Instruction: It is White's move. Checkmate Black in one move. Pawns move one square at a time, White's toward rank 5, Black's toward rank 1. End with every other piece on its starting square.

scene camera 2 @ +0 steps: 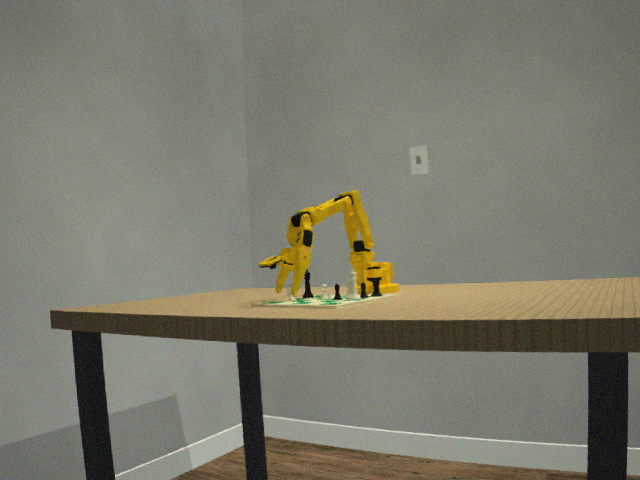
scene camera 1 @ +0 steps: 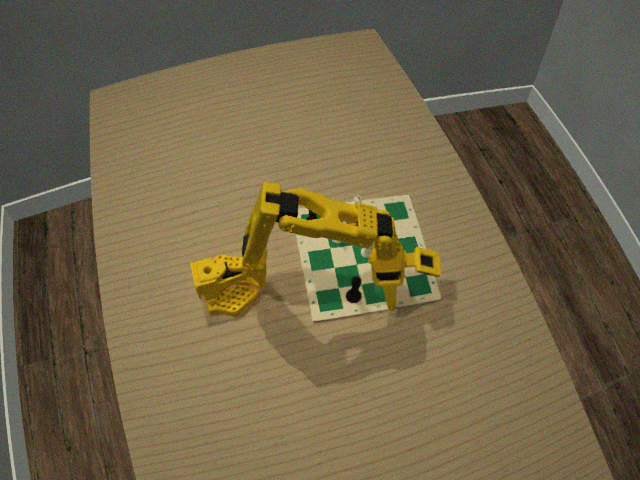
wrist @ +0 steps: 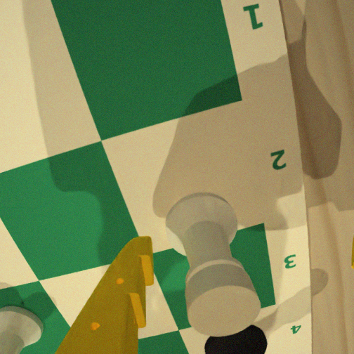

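Note:
The gripper is open and low over the board's file A edge. In the wrist view one notched jaw is at the left and a sliver of yellow shows at the right edge. A flat-topped white piece stands upright in the gap, its base by the border of A2 and A3; the jaws do not press on it. It is hidden in scene camera 1. A tall black piece stands further along that edge. The chessboard is green and cream.
A white piece stands near the board's middle. Scene camera 2 shows a small white piece, a black pawn, a tall white piece, another black pawn and a black rook. The arm covers part of the board.

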